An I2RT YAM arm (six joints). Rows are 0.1 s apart.
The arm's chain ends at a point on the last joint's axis. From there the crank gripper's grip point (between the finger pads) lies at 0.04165 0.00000 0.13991 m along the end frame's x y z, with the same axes.
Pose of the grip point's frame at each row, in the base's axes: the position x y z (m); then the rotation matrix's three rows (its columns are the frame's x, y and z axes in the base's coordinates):
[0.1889 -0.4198 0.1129], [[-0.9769 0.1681 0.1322], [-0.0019 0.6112 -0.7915], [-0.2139 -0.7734 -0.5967]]
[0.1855 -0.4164 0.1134], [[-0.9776 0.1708 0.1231], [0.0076 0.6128 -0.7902], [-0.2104 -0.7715 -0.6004]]
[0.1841 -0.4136 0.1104], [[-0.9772 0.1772 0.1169], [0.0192 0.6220 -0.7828], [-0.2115 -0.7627 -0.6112]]
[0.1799 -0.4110 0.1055], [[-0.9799 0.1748 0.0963], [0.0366 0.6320 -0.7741], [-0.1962 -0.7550 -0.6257]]
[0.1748 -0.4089 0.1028], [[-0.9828 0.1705 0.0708], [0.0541 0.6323 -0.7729], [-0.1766 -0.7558 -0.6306]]
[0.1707 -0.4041 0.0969], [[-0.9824 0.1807 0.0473], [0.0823 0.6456 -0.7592], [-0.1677 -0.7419 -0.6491]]
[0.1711 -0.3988 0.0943], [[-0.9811 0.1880 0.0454], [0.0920 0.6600 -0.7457], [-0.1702 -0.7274 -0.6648]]
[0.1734 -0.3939 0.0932], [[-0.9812 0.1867 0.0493], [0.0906 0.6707 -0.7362], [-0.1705 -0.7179 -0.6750]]
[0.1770 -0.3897 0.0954], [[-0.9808 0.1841 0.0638], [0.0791 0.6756 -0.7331], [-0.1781 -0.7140 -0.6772]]
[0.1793 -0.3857 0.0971], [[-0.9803 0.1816 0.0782], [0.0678 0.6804 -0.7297], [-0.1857 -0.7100 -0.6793]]
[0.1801 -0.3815 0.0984], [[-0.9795 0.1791 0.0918], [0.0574 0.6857 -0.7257], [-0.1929 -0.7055 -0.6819]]
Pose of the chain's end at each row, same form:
[0.2111 -0.3090 0.2053], [[-0.9769 0.1681 0.1322], [-0.0019 0.6112 -0.7915], [-0.2139 -0.7734 -0.5967]]
[0.2090 -0.3062 0.2062], [[-0.9776 0.1708 0.1231], [0.0076 0.6128 -0.7902], [-0.2104 -0.7715 -0.6004]]
[0.2084 -0.3049 0.2047], [[-0.9772 0.1772 0.1169], [0.0192 0.6220 -0.7828], [-0.2115 -0.7627 -0.6112]]
[0.2072 -0.3042 0.2012], [[-0.9799 0.1748 0.0963], [0.0366 0.6320 -0.7741], [-0.1962 -0.7550 -0.6257]]
[0.2058 -0.3030 0.1984], [[-0.9828 0.1705 0.0708], [0.0541 0.6323 -0.7729], [-0.1766 -0.7558 -0.6306]]
[0.2050 -0.3013 0.1947], [[-0.9824 0.1807 0.0473], [0.0823 0.6456 -0.7592], [-0.1677 -0.7419 -0.6491]]
[0.2056 -0.2983 0.1944], [[-0.9811 0.1880 0.0454], [0.0920 0.6600 -0.7457], [-0.1702 -0.7274 -0.6648]]
[0.2074 -0.2947 0.1947], [[-0.9812 0.1867 0.0493], [0.0906 0.6707 -0.7362], [-0.1705 -0.7179 -0.6750]]
[0.2089 -0.2904 0.1976], [[-0.9808 0.1841 0.0638], [0.0791 0.6756 -0.7331], [-0.1781 -0.7140 -0.6772]]
[0.2092 -0.2864 0.1999], [[-0.9803 0.1816 0.0782], [0.0678 0.6804 -0.7297], [-0.1857 -0.7100 -0.6793]]
[0.2081 -0.2824 0.2018], [[-0.9795 0.1791 0.0918], [0.0574 0.6857 -0.7257], [-0.1929 -0.7055 -0.6819]]

